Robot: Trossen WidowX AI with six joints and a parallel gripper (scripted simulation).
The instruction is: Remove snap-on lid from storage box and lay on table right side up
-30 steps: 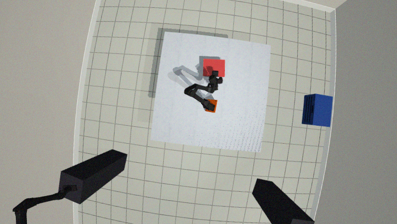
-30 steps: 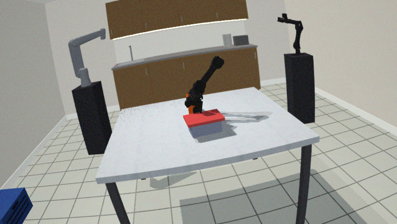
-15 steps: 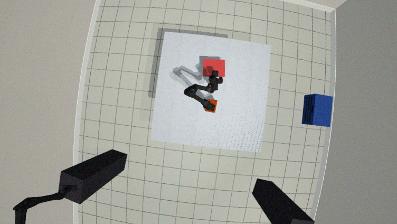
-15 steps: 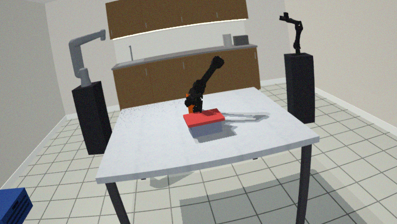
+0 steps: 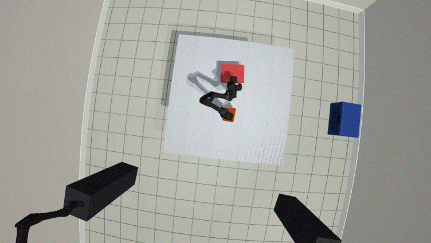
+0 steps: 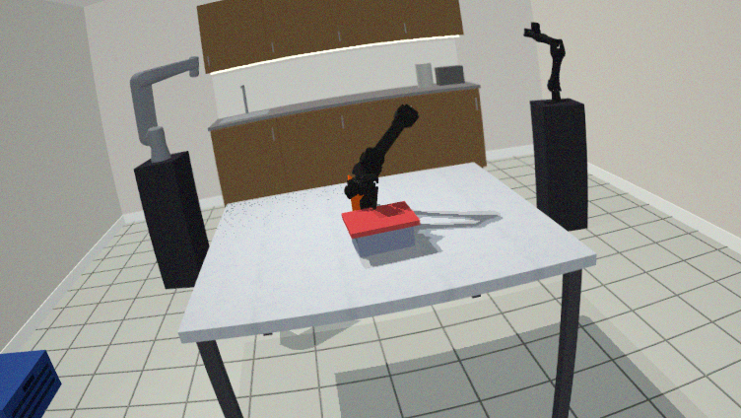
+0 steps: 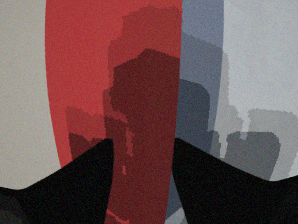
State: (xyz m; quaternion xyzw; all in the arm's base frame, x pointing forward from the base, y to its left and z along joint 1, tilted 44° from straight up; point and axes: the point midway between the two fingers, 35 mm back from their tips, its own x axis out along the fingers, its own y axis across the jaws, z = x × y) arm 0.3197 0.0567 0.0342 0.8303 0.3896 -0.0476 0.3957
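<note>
Now: the red lid 8 cm ahead of my gripper tip and 2 cm to the left of it. The rest, counted from my gripper tip: grey storage box: 8 cm ahead, 5 cm below, 2 cm to the left.
</note>
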